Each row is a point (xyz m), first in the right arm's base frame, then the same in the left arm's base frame.
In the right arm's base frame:
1: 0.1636 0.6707 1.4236
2: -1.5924 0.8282 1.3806
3: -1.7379 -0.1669 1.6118
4: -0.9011 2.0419 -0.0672
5: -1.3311 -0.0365 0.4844
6: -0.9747 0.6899 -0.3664
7: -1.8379 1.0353 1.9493
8: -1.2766 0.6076 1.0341
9: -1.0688 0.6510 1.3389
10: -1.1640 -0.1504 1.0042
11: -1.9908 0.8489 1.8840
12: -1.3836 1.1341 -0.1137
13: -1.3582 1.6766 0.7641
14: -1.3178 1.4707 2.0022
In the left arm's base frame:
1: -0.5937 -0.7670 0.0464
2: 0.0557 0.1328 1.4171
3: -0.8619 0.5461 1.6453
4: 1.5048 0.1451 0.0217
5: -0.4041 1.0296 0.6402
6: 0.4729 1.0572 -0.1399
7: 0.0732 -0.2243 1.9637
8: -0.0839 0.3073 0.9496
9: -0.2289 -0.0339 0.9715
10: -0.7619 0.6417 0.8209
11: -0.0191 -0.0051 2.0399
12: 0.8712 0.8863 0.3506
13: 0.9777 0.0065 0.8799
14: 0.2832 -0.7565 1.5956

